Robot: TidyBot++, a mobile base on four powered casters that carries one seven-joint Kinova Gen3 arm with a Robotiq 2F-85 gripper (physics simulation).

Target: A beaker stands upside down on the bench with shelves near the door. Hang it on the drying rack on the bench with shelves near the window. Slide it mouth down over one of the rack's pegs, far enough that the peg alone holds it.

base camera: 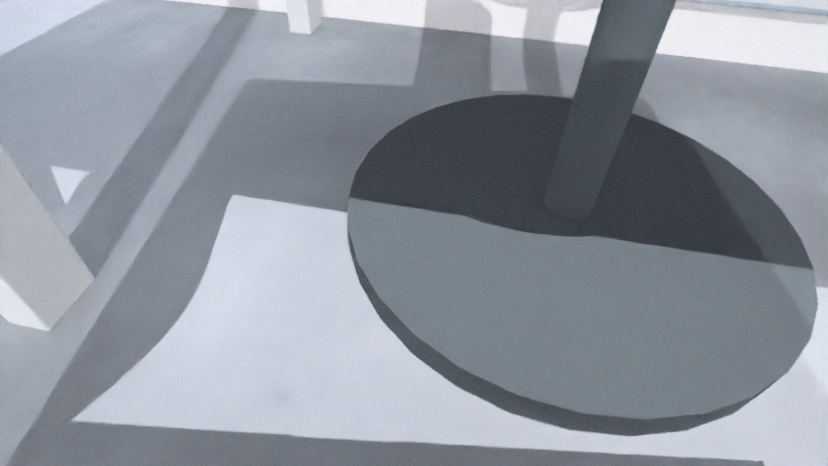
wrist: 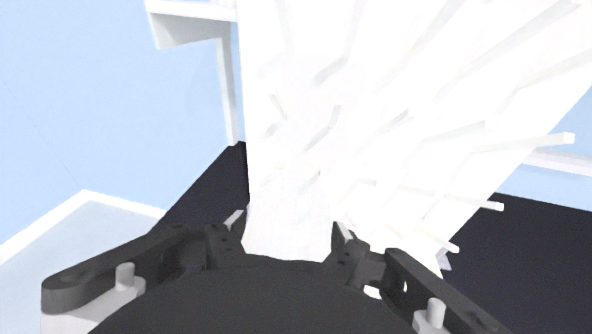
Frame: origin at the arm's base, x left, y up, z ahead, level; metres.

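Seen in the pictures: gripper, fingertip midpoint: (wrist: 288,228).
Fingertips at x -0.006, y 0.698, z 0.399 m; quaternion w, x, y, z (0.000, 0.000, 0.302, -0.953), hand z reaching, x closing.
A point is followed by its place in that frame.
My gripper (wrist: 288,228) {x -0.006, y 0.699, z 0.399 m} is shut on the beaker (wrist: 287,240) {x -0.007, y 0.719, z 0.375 m}, a clear, whitish vessel that shows between the fingertips at the lower middle of the wrist view. The white drying rack (wrist: 380,30) {x -0.092, y 0.819, z 0.617 m} stands upright just beyond it, with rows of pegs sticking out, several of them to the right of the beaker. The beaker's far part blends into the white of the rack, so its rim is hard to make out. I cannot tell whether a peg is inside it. The gripper, beaker and rack do not show in the base camera view.
In the wrist view, a white shelf (wrist: 192,10) {x 0.198, y 0.813, z 0.723 m} on the blue wall is at the upper left, and a black bench top (wrist: 530,280) {x -0.603, y 0.365, z 0.563 m} lies around the rack's foot. In the base view, a round grey base (base camera: 579,324) {x -0.134, y -0.367, z 0.325 m} with a post (base camera: 602,127) {x -0.150, y -0.260, z 0.452 m} stands close ahead; a pale leg (base camera: 40,272) {x 0.305, y -0.347, z 0.332 m} is at left.
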